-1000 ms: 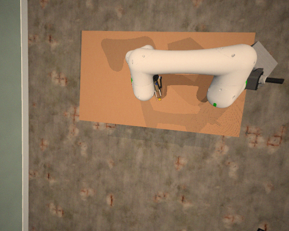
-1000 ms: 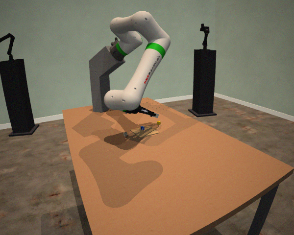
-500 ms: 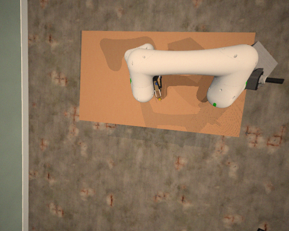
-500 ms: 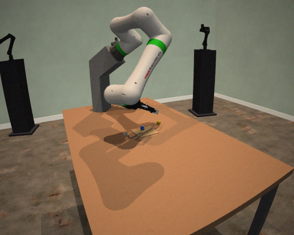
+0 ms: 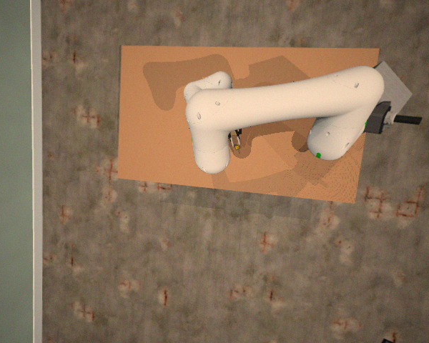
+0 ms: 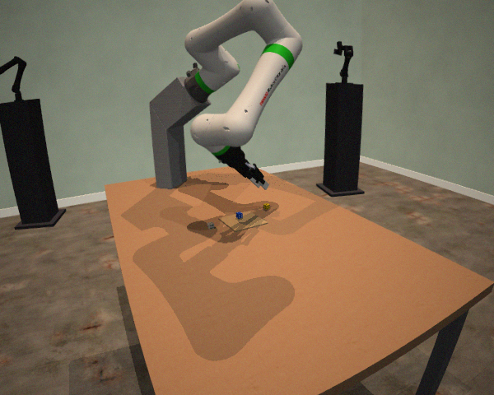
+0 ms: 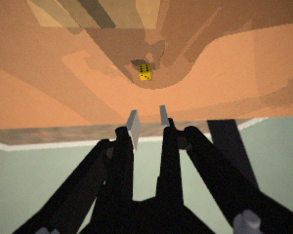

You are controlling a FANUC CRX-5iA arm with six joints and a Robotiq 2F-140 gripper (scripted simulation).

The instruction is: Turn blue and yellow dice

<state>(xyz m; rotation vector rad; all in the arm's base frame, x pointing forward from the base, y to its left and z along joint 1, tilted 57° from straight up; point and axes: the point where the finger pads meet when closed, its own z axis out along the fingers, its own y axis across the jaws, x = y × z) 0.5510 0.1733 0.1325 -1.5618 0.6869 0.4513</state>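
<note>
Now: the yellow die 20 mm behind my hand, 40 mm to the left of it and 120 mm below it. From my hand the other things lie so: blue die 50 mm ahead, 100 mm to the right, 110 mm below; white die 120 mm ahead, 210 mm to the right, 120 mm below; tan mat 80 mm ahead, 90 mm to the right, 120 mm below.
</note>
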